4 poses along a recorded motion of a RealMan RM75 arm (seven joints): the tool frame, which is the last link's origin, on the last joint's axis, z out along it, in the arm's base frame.
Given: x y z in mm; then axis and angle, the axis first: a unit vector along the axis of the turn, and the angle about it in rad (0 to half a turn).
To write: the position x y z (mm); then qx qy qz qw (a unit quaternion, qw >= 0). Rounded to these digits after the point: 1 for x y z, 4 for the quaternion.
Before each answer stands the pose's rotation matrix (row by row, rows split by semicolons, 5 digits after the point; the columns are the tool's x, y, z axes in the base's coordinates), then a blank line. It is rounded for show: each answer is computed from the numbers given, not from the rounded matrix.
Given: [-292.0 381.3 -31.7 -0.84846 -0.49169 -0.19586 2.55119]
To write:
0.48718 0.87277 0.03050; 0.65470 -0.38813 0.64863; 0.57795 -0.29603 -0.76049

[-292.0 381.3 -31.7 -0.8118 -0.4704 -0.1874 0.2909]
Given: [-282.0 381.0 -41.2 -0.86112 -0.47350 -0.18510 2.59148]
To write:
0.52120 0.85210 0.04773; 0.65856 -0.43714 0.61254; 0.54281 -0.28782 -0.78900

[-282.0 381.0 -41.2 -0.8288 -0.4557 -0.1781 0.2716]
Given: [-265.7 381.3 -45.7 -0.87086 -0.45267 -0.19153 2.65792]
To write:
0.54452 0.83228 0.10395; 0.65414 -0.49897 0.56844; 0.52497 -0.24152 -0.81613

[-265.7 381.3 -45.7 -0.8455 -0.4395 -0.1860 0.2395]
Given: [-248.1 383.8 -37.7 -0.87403 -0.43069 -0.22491 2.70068]
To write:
0.55042 0.81285 0.19055; 0.62088 -0.55112 0.55747; 0.55816 -0.18854 -0.80803

[-248.1 383.8 -37.7 -0.8529 -0.4203 -0.2195 0.2187]
